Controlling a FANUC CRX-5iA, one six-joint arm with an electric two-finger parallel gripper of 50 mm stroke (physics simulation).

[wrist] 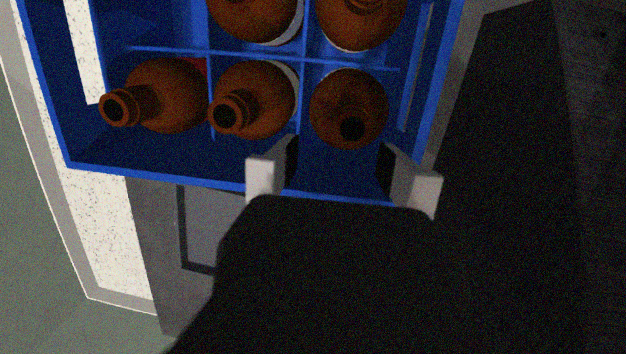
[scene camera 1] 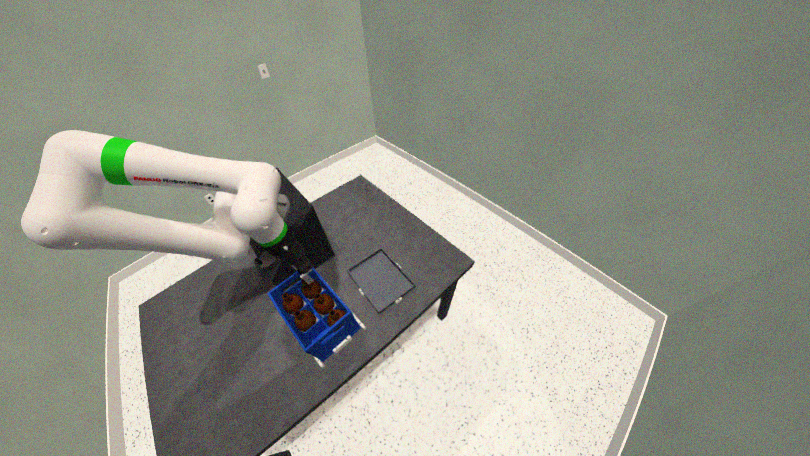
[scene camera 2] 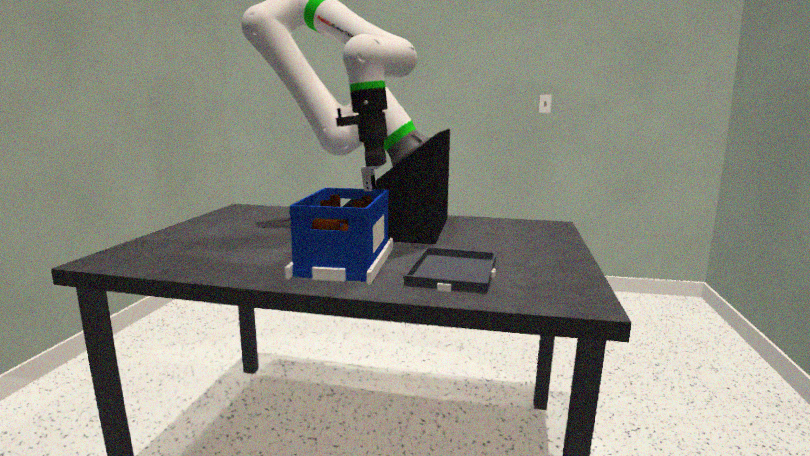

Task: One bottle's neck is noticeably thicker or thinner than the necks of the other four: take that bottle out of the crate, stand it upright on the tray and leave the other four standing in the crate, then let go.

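Seen in the pictures: gripper, fingertip midpoint: [wrist: 337,155] [scene camera 1: 306,277] [scene camera 2: 370,189]; arm's base, link origin: [scene camera 1: 279,211] [scene camera 2: 412,154].
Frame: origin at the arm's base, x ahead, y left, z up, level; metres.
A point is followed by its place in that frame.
Observation:
My gripper [scene camera 1: 306,278] @[x 0.321, y -0.074, z -0.068 m] [scene camera 2: 369,188] @[x 0.321, y -0.074, z -0.068 m] [wrist: 337,155] @[x 0.321, y -0.074, z -0.068 m] is open and empty, just above the crate's rim at the end near the robot base. In the wrist view its fingertips are beside and in front of the nearest brown bottle [scene camera 1: 311,289] @[x 0.336, y -0.089, z -0.129 m] [wrist: 345,95] @[x 0.318, y -0.104, z -0.125 m]. Two more bottles [wrist: 170,95] @[x 0.469, y -0.091, z -0.129 m] [wrist: 260,95] @[x 0.387, y -0.098, z -0.125 m] stand in that row, and two others [wrist: 252,20] @[x 0.395, y -0.153, z -0.130 m] [wrist: 362,25] @[x 0.312, y -0.155, z -0.127 m] in the second row, partly cut off in the wrist view. All stand in the blue crate [scene camera 1: 327,344] @[x 0.537, y -0.163, z -0.154 m] [scene camera 2: 328,252] @[x 0.538, y -0.130, z -0.185 m] [wrist: 150,174] @[x 0.460, y -0.040, z -0.076 m]. The nearest bottle's neck thickness is hard to tell from above. The grey tray [scene camera 1: 380,281] @[x 0.447, y 0.152, z -0.246 m] [scene camera 2: 456,267] @[x 0.412, y 0.167, z -0.246 m] [wrist: 202,225] @[x 0.525, y 0.144, z -0.246 m] is empty.
The crate and tray sit on the dark table [scene camera 1: 226,362] @[x 0.275, y -0.516, z -0.251 m] [scene camera 2: 527,283] @[x 0.490, y 0.338, z -0.251 m], with white locating strips [scene camera 1: 342,343] @[x 0.547, y -0.126, z -0.221 m] [scene camera 2: 328,274] @[x 0.550, y -0.128, z -0.235 m] around the crate. A black mounting block [scene camera 1: 320,235] @[x 0.180, y 0.074, z -0.080 m] [scene camera 2: 422,198] @[x 0.179, y 0.054, z -0.113 m] stands behind them. The crate has raised walls and thin dividers [wrist: 255,54] @[x 0.400, y -0.129, z -0.157 m].

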